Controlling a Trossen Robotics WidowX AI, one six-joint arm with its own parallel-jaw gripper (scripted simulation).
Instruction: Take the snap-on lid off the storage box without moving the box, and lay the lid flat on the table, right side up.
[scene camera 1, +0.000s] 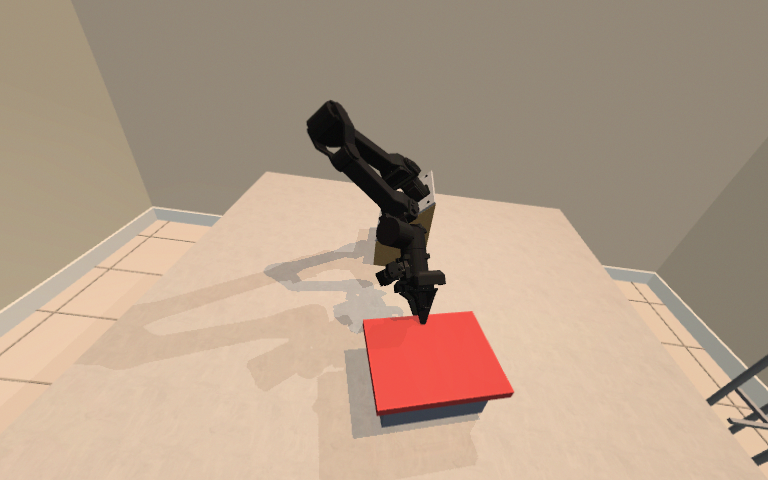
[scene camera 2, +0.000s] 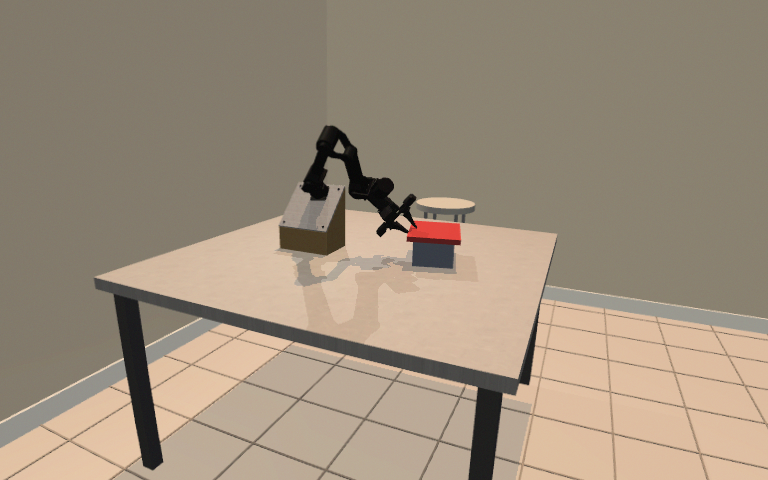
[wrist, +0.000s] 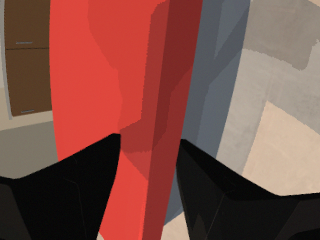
Labels:
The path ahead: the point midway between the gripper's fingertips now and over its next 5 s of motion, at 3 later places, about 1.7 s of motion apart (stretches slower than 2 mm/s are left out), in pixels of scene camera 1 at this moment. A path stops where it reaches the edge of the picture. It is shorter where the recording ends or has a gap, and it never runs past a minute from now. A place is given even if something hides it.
My gripper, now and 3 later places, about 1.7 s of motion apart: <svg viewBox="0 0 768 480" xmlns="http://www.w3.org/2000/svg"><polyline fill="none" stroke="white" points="420,324 422,319 422,320 424,316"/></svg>

